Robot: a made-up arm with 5 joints.
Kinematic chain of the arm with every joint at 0, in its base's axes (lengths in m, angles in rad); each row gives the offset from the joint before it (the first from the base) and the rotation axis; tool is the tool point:
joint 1: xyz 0 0 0.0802 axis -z
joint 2: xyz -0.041 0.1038 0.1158 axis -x
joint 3: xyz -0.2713 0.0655 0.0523 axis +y
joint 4: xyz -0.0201 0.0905 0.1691 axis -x
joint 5: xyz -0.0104 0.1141 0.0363 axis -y
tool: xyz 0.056 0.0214 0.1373
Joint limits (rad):
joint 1: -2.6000..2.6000
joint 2: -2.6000..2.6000
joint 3: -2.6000..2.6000
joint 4: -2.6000..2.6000
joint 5: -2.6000..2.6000
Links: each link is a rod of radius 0.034 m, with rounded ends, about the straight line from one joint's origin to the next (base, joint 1, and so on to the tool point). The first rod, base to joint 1, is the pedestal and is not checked.
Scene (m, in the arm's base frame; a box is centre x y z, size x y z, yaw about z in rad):
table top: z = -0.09
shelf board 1: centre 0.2 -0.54 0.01 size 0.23 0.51 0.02 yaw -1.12
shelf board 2: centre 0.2 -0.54 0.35 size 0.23 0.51 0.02 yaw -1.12
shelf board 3: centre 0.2 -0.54 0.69 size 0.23 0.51 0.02 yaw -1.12
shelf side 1: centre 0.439 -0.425 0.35 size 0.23 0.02 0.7 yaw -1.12
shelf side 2: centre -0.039 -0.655 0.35 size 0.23 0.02 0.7 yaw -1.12
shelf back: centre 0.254 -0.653 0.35 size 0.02 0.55 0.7 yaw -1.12
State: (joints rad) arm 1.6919 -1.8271 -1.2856 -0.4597 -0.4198
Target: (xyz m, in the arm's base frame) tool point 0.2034 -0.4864 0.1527
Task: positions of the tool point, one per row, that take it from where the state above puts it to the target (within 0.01 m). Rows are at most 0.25 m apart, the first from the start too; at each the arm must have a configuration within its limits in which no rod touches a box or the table.
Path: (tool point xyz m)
1: -0.3142 0.5513 0.3195
2: -0.4765 0.3838 0.2893
3: -0.5570 0.1756 0.2585
4: -0.5500 -0.0362 0.2290
5: -0.4657 -0.2171 0.2024
6: -0.3268 -0.3413 0.1803
7: -0.1632 -0.3960 0.1639
8: -0.0058 -0.3823 0.1545
9: 0.1199 -0.3138 0.1527
10: 0.1447 -0.3740 0.1386
11: 0.1725 -0.4326 0.1385
12: 0.2034 -0.4864 0.1527

